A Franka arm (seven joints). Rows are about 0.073 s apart.
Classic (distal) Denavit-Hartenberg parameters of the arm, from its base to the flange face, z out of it. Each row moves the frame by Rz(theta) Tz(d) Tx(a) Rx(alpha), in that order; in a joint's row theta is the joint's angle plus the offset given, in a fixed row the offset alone. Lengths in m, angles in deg.
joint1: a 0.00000  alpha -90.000  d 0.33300  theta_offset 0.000
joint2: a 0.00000  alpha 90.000  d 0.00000  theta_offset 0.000
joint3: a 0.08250  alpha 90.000  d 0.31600  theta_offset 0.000
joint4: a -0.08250  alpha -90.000  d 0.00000  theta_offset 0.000
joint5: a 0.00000  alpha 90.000  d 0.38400  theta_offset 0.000
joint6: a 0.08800  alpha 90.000  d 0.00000  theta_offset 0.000
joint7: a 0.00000  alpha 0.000  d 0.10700  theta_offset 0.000
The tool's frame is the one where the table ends.
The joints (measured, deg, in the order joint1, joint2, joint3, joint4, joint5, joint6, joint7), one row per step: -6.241 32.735 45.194 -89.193 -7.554 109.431 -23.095; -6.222 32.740 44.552 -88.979 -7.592 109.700 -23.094; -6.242 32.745 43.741 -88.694 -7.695 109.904 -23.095; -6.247 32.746 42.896 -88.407 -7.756 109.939 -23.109; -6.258 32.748 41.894 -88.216 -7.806 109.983 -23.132; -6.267 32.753 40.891 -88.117 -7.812 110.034 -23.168; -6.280 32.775 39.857 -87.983 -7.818 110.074 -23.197; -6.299 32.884 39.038 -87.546 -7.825 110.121 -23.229; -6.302 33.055 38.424 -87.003 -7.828 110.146 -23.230; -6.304 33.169 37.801 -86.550 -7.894 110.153 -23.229; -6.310 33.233 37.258 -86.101 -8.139 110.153 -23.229; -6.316 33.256 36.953 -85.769 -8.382 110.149 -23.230
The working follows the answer.
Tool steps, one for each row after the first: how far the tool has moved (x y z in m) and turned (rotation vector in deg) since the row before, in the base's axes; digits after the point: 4 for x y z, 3 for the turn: 0.0046 -0.0049 -0.0005 -0.105 -0.353 -0.661; 0.0059 -0.0069 -0.0007 -0.246 -0.392 -0.823; 0.0056 -0.0072 -0.0010 -0.333 -0.242 -0.795; 0.0058 -0.0085 -0.0022 -0.453 -0.160 -0.893; 0.0053 -0.0085 -0.0028 -0.463 -0.067 -0.863; 0.0055 -0.0089 -0.0028 -0.471 -0.067 -0.908; 0.0058 -0.0075 -0.0005 -0.210 -0.252 -0.834; 0.0052 -0.0058 0.0004 -0.066 -0.268 -0.706; 0.0047 -0.0059 0.0002 -0.178 -0.270 -0.654; 0.0044 -0.0055 0.0009 -0.286 -0.412 -0.517; 0.0028 -0.0033 0.0012 -0.214 -0.364 -0.278
Tool pose at each row, in the base's axes (x y z in m, rotation vector in deg; rounded; the steps above come from the unrounded poses): 0.5745 0.3479 0.3879 -142.184 -83.201 7.199; 0.5791 0.3431 0.3874 -142.872 -82.537 6.718; 0.5850 0.3362 0.3867 -143.796 -81.718 6.263; 0.5906 0.3290 0.3857 -144.703 -80.896 6.061; 0.5965 0.3205 0.3835 -145.736 -79.944 6.032; 0.6017 0.3120 0.3807 -146.713 -78.991 6.132; 0.6072 0.3030 0.3779 -147.721 -77.972 6.229; 0.6130 0.2955 0.3774 -148.535 -77.029 5.918; 0.6182 0.2897 0.3778 -149.149 -76.211 5.505; 0.6229 0.2838 0.3780 -149.818 -75.492 5.174; 0.6273 0.2784 0.3789 -150.541 -75.026 4.754; 0.6301 0.2750 0.3801 -151.033 -74.837 4.382

